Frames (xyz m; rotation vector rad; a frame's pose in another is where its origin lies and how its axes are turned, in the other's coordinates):
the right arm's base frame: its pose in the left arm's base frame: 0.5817 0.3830 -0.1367 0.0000 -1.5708 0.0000
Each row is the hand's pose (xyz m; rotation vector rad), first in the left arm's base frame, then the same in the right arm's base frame.
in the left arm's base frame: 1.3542 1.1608 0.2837 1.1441 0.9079 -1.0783
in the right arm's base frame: 0.4204 0.7778 -0.7725 0.0578 2.0436 -1.9528
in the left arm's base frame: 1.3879 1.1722 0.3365 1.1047 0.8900 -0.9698
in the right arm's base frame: 0.4732 0.7892 -0.8062 0.1185 2.0836 -1.8224
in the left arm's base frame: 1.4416 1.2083 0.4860 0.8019 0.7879 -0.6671
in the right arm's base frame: 0.6227 0.8253 -0.8599 0.1176 2.1756 -1.2812
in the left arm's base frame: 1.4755 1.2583 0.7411 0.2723 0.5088 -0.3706
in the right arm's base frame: 0.8778 0.8753 -0.8938 -0.0828 2.0464 -0.5415
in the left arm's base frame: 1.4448 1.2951 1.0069 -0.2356 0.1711 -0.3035
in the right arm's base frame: 1.1436 0.9121 -0.8631 -0.4330 1.7202 -0.0545
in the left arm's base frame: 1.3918 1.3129 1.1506 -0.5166 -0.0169 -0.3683
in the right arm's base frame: 1.2873 0.9299 -0.8101 -0.6913 1.4964 0.1159
